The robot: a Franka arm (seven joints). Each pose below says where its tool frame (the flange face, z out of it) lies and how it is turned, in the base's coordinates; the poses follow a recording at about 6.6 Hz.
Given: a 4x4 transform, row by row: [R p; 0 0 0 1], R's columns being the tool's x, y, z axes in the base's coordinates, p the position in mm. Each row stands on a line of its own.
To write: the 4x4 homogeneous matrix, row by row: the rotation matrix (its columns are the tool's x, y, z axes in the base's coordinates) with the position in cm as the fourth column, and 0 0 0 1 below. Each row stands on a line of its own. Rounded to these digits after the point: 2 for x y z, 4 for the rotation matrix.
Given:
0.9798, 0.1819, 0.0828, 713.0
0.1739, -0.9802, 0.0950, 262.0
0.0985, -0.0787, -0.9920, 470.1
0, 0, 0, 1
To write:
0.9798, 0.1819, 0.0828, 71.30
0.1739, -0.9802, 0.0950, 26.20
0.0985, -0.0787, -0.9920, 47.01
0, 0, 0, 1

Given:
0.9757, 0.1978, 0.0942, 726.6
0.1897, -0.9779, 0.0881, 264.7
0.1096, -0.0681, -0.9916, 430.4
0, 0, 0, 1
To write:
0.9757, 0.1978, 0.0942, 72.66
0.1897, -0.9779, 0.0881, 26.47
0.1096, -0.0681, -0.9916, 43.04
0, 0, 0, 1

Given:
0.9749, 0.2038, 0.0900, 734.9
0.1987, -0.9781, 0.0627, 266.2
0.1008, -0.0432, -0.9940, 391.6
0, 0, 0, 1
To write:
0.9749, 0.2038, 0.0900, 73.49
0.1987, -0.9781, 0.0627, 26.62
0.1008, -0.0432, -0.9940, 39.16
0, 0, 0, 1

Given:
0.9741, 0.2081, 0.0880, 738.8
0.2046, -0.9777, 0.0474, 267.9
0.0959, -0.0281, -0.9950, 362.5
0, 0, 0, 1
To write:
0.9741, 0.2081, 0.0880, 73.88
0.2046, -0.9777, 0.0474, 26.79
0.0959, -0.0281, -0.9950, 36.25
0, 0, 0, 1

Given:
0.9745, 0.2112, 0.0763, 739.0
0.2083, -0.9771, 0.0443, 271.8
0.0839, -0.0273, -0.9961, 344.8
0, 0, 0, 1
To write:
0.9745, 0.2112, 0.0763, 73.90
0.2083, -0.9771, 0.0443, 27.18
0.0839, -0.0273, -0.9961, 34.48
0, 0, 0, 1

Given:
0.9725, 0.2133, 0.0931, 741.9
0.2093, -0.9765, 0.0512, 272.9
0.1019, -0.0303, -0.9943, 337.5
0, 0, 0, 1
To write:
0.9725, 0.2133, 0.0931, 74.19
0.2093, -0.9765, 0.0512, 27.29
0.1019, -0.0303, -0.9943, 33.75
0, 0, 0, 1

